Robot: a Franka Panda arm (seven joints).
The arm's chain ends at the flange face. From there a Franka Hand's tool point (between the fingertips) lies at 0.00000 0.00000 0.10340 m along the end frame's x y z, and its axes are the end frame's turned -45 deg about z.
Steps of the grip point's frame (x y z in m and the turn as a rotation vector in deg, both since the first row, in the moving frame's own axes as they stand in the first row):
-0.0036, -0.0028, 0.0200, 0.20, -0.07, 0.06
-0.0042, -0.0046, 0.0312, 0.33, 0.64, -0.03
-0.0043, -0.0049, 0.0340, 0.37, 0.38, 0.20
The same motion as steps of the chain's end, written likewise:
-0.0042, 0.0007, 0.0200, 0.09, -0.19, 0.06
-0.0066, 0.0010, 0.0312, 0.69, 0.22, -0.03
-0.0065, 0.0005, 0.0340, 0.53, 0.01, 0.20

